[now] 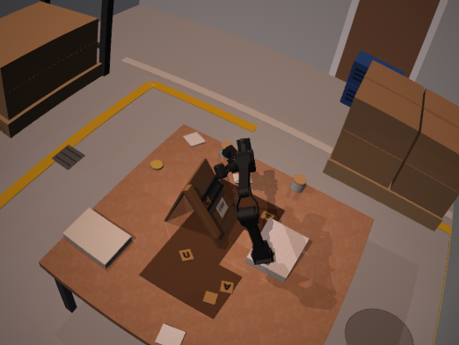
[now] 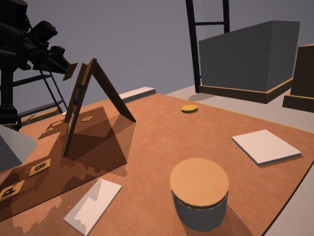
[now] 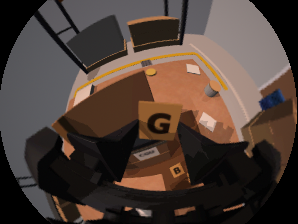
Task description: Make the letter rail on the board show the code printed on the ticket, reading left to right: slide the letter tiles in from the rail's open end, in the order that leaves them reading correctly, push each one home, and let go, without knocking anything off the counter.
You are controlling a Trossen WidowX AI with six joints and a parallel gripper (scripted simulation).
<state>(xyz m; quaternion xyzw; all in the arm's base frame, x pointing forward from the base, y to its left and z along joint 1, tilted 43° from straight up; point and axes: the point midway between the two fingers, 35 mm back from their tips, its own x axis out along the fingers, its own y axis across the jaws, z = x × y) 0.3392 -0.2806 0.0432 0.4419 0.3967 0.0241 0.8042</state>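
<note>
The white ticket is 70 mm behind my gripper tip, 60 mm to the left of it and 160 mm below it. The rest, counted from my gripper tip: dark mat: 170 mm behind, 170 mm to the left, 260 mm below; yellow disc: 390 mm ahead, 70 mm to the right, 250 mm below; white card: 30 mm behind, 280 mm to the right, 260 mm below.
</note>
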